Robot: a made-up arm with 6 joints. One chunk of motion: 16 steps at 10 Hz.
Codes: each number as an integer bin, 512 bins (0 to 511) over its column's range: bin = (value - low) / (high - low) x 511, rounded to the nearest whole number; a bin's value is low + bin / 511 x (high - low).
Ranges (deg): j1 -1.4..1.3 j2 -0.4..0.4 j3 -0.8..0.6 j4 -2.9..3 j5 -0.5..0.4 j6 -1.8..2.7
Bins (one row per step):
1: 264 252 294 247 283 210
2: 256 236 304 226 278 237
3: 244 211 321 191 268 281
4: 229 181 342 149 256 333
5: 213 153 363 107 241 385
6: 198 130 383 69 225 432
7: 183 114 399 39 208 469
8: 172 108 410 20 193 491
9: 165 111 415 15 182 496
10: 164 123 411 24 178 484
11: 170 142 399 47 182 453
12: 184 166 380 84 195 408
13: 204 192 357 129 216 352
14: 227 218 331 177 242 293
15: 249 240 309 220 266 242
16: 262 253 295 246 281 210
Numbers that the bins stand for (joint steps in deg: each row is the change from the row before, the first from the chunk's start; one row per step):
1: -0.005 -0.005 0.005 -0.048 -0.002 0.049
2: -0.047 -0.031 0.033 -0.291 -0.010 0.287
3: -0.111 -0.070 0.079 -0.695 -0.028 0.675
4: -0.190 -0.117 0.137 -1.180 -0.049 1.132
5: -0.275 -0.160 0.195 -1.665 -0.076 1.590
6: -0.354 -0.196 0.249 -2.103 -0.104 2.004
7: -0.433 -0.222 0.293 -2.450 -0.134 2.330
8: -0.491 -0.231 0.323 -2.669 -0.160 2.524
9: -0.528 -0.226 0.337 -2.727 -0.179 2.568
10: -0.533 -0.207 0.326 -2.623 -0.186 2.462
11: -0.502 -0.178 0.293 -2.357 -0.179 2.189
12: -0.428 -0.140 0.241 -1.930 -0.157 1.793
13: -0.322 -0.099 0.178 -1.411 -0.120 1.300
14: -0.201 -0.059 0.107 -0.856 -0.074 0.780
15: -0.084 -0.024 0.047 -0.360 -0.032 0.331
16: -0.016 -0.004 0.008 -0.060 -0.005 0.049

